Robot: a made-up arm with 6 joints.
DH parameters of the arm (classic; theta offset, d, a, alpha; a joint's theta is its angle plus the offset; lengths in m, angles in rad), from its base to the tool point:
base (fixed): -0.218 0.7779 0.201 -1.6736
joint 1: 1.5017 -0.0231 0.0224 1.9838
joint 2: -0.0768 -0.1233 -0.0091 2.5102
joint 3: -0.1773 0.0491 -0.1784 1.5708
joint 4: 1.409 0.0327 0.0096 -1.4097
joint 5: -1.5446 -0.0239 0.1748 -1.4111
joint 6: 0.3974 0 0.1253 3.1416
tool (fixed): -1.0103 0.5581 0 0
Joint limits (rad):
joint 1: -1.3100..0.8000
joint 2: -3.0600..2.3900
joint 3: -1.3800..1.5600
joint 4: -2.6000..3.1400
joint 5: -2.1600..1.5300
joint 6: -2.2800..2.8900
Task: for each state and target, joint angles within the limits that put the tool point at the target. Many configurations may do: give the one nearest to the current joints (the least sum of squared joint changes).
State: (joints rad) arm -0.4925 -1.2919 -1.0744 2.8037 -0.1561 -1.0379
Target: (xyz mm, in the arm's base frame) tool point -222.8 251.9 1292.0
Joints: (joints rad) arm 0.3009 -1.3754 -1.0074 3.0733 -0.6139 -1.1559
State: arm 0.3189 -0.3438 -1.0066 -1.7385 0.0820 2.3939
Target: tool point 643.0 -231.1 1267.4
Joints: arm 0.6359 -0.5350 -0.8536 -1.6877 0.1895 2.3422
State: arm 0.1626 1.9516 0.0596 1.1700 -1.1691 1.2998
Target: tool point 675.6 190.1 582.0
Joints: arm -0.6010 2.3283 -0.2445 1.3385 -1.8771 1.2432
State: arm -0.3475 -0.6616 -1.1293 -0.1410 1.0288 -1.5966
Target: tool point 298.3 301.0 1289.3
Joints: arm -0.0098 -0.4450 -1.2661 -0.2476 1.0489 -1.5242
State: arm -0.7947 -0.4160 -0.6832 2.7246 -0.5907 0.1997
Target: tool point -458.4 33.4 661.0
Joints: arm -0.1290 -0.7961 -0.6428 2.3039 -0.6464 0.2314
